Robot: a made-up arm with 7 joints. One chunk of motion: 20 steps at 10 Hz.
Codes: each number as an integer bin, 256 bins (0 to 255) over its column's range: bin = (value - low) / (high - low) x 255, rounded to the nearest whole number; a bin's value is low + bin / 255 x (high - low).
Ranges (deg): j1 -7..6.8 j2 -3.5..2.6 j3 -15.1..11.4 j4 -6.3..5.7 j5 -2.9..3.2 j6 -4.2..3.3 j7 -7.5..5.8
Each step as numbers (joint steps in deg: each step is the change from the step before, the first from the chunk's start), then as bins.
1 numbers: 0.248 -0.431 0.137 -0.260 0.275 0.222 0.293
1 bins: 134 128 147 128 133 150 149
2 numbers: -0.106 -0.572 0.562 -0.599 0.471 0.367 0.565
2 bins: 127 122 151 121 141 155 155
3 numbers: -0.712 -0.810 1.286 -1.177 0.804 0.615 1.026
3 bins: 116 112 158 109 155 164 163
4 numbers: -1.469 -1.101 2.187 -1.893 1.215 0.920 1.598
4 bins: 102 100 166 94 172 174 174
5 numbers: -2.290 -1.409 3.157 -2.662 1.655 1.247 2.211
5 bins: 87 87 176 77 190 185 186
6 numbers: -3.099 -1.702 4.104 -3.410 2.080 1.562 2.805
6 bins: 72 75 185 61 208 196 198
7 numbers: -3.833 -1.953 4.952 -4.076 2.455 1.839 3.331
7 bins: 59 65 193 47 224 205 208
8 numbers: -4.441 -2.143 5.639 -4.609 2.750 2.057 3.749
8 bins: 47 57 200 36 236 213 216
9 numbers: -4.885 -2.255 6.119 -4.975 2.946 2.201 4.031
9 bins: 39 52 204 28 244 218 221
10 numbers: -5.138 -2.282 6.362 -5.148 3.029 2.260 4.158
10 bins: 34 51 207 24 248 220 224
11 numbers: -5.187 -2.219 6.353 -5.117 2.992 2.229 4.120
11 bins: 34 54 206 25 246 219 223
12 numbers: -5.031 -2.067 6.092 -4.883 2.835 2.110 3.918
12 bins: 36 60 204 30 240 215 219
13 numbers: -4.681 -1.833 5.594 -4.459 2.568 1.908 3.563
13 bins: 43 70 199 39 229 208 212
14 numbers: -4.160 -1.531 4.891 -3.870 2.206 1.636 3.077
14 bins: 52 82 192 52 213 198 203
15 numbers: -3.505 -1.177 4.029 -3.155 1.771 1.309 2.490
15 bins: 65 97 184 67 195 187 192
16 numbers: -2.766 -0.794 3.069 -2.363 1.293 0.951 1.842
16 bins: 78 113 175 84 175 175 179
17 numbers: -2.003 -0.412 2.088 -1.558 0.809 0.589 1.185
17 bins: 92 129 165 101 155 163 167
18 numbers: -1.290 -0.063 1.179 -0.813 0.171 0.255 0.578
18 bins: 106 144 157 117 128 151 155
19 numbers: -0.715 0.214 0.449 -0.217 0.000 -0.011 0.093
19 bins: 116 155 150 129 121 142 146
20 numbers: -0.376 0.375 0.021 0.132 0.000 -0.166 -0.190
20 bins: 122 162 146 137 121 137 140
